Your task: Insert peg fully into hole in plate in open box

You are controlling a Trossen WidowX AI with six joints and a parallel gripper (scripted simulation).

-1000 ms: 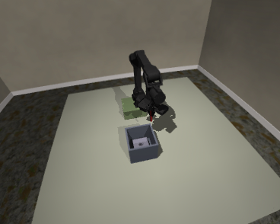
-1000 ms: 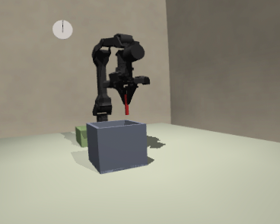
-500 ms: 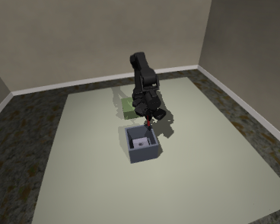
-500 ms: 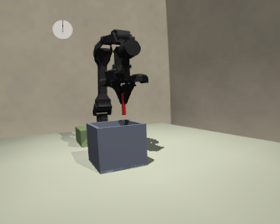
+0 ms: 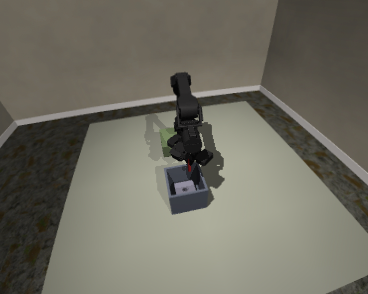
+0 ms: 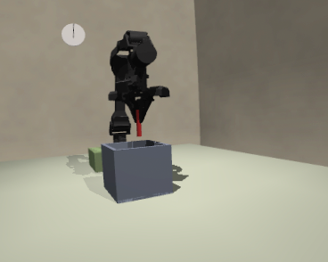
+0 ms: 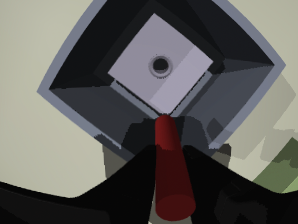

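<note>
Right now my hand is 20 mm short of the pale plate, 30 mm to the left of it and 190 mm above it. Also, from my hand: red peg (40 mm below).
</note>
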